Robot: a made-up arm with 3 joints. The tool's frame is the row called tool.
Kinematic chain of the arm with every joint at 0, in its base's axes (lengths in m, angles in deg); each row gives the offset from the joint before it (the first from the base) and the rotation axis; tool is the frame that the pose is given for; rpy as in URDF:
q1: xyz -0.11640 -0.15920 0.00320 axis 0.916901 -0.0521 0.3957
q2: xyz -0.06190 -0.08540 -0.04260 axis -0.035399 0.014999 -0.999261
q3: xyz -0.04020 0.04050 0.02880 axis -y
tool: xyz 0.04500 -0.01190 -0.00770 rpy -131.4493 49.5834 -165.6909
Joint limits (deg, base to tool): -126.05..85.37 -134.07..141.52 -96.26..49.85
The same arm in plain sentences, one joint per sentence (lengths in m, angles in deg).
The arm has three revolute joints in a row. What follows holds with every joint at zero, and every direction is one of the base frame's. The first joint sits 0.1164 m along -x and 0.1592 m along -y and 0.0032 m along +z from the base frame's origin and turns about the direction (0.916901, -0.0521, 0.3957), from -126.05 to 85.37 deg. The second joint sits 0.0619 m along -x and 0.0854 m along -y and 0.0426 m along -z from the first joint and turns about the direction (-0.035399, 0.014999, -0.999261), from -134.07 to 141.52 deg. The third joint sits 0.0402 m along -x and 0.0405 m along +y and 0.0288 m along +z from the second joint and turns about -y, from -96.26 to 49.85 deg. The tool frame, which is the frame that the pose is given for, sits 0.0450 m along +x and 0.0119 m along -y and 0.0077 m along -z from the third joint; its axes are the base frame's turned by roll -131.45, pitch 49.58 and yaw -165.69 deg (as in URDF: about the fixed x, then y, then z).
